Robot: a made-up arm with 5 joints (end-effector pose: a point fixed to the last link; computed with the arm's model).
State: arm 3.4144 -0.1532 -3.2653 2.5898 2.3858
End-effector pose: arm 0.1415 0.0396 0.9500 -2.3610 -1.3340 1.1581
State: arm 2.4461 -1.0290 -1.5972 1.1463 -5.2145
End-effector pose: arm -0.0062 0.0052 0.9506 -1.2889 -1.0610 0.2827
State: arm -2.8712 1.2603 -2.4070 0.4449 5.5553
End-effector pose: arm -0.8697 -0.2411 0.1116 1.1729 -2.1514 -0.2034
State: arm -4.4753 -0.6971 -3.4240 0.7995 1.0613
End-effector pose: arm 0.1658 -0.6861 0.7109 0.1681 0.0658 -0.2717
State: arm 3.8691 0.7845 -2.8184 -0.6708 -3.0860
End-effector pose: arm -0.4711 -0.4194 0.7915 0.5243 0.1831 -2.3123
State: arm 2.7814 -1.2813 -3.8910 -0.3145 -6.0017
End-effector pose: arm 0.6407 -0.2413 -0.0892 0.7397 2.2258 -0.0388
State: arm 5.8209 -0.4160 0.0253 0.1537 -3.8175
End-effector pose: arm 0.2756 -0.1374 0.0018 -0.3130 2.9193 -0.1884
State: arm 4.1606 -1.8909 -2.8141 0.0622 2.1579
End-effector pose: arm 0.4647 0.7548 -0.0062 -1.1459 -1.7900 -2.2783
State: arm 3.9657 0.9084 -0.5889 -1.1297 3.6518
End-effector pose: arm -0.2097 -0.2265 -0.1954 2.4794 0.3924 -0.8457
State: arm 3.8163 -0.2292 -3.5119 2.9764 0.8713
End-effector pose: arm 0.2368 0.1894 0.8405 -0.2457 -2.4919 0.7031
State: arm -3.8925 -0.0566 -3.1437 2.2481 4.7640
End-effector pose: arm 0.0091 -0.0085 1.0028 0.9344 -2.3116 -1.1655
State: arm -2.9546 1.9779 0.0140 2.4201 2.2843
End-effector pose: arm 0.2090 0.0395 0.2132 -1.3896 -0.7996 2.0540
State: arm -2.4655 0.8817 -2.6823 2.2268 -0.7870
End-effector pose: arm -0.5893 -0.4727 0.4798 -1.8143 2.0210 -0.0326
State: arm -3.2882 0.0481 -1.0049 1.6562 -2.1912
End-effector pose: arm -0.5447 0.0804 0.1943 -2.3239 1.4200 -0.9141
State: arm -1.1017 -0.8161 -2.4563 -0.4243 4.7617
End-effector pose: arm -0.2017 0.3980 0.9643 -0.5489 -0.1169 0.5049
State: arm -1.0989 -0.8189 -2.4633 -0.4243 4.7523
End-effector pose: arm -0.2054 0.4026 0.9611 -0.5577 -0.1224 0.4980
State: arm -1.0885 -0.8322 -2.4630 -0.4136 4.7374
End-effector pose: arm -0.2141 0.4089 0.9561 -0.5583 -0.1299 0.4935
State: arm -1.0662 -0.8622 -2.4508 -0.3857 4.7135
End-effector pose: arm -0.2306 0.4175 0.9480 -0.5452 -0.1402 0.4925
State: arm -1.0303 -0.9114 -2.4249 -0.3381 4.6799
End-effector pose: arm -0.2566 0.4275 0.9359 -0.5165 -0.1522 0.4958
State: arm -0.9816 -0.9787 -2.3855 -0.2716 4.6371
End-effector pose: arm -0.2918 0.4365 0.9193 -0.4723 -0.1630 0.5033
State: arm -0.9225 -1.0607 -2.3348 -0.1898 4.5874
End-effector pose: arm -0.3346 0.4418 0.8982 -0.4156 -0.1692 0.5146
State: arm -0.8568 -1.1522 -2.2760 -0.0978 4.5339
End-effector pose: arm -0.3819 0.4407 0.8733 -0.3509 -0.1679 0.5288
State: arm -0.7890 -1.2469 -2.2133 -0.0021 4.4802
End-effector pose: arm -0.4294 0.4325 0.8461 -0.2839 -0.1577 0.5448
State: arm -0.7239 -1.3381 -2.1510 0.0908 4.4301
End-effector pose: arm -0.4728 0.4179 0.8187 -0.2198 -0.1392 0.5615
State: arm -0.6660 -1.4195 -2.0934 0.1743 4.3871
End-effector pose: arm -0.5086 0.3997 0.7937 -0.1632 -0.1153 0.5776
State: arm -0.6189 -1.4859 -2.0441 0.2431 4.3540
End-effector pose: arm -0.5350 0.3811 0.7733 -0.1169 -0.0898 0.5925
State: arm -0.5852 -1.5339 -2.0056 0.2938 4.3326
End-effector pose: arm -0.5516 0.3655 0.7593 -0.0820 -0.0667 0.6053
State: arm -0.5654 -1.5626 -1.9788 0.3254 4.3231
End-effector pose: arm -0.5592 0.3548 0.7523 -0.0579 -0.0485 0.6158
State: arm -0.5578 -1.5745 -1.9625 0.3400 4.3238
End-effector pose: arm -0.5597 0.3492 0.7513 -0.0430 -0.0363 0.6242
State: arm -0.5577 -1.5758 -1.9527 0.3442 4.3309
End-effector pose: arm -0.5559 0.3468 0.7543 -0.0333 -0.0279 0.6315
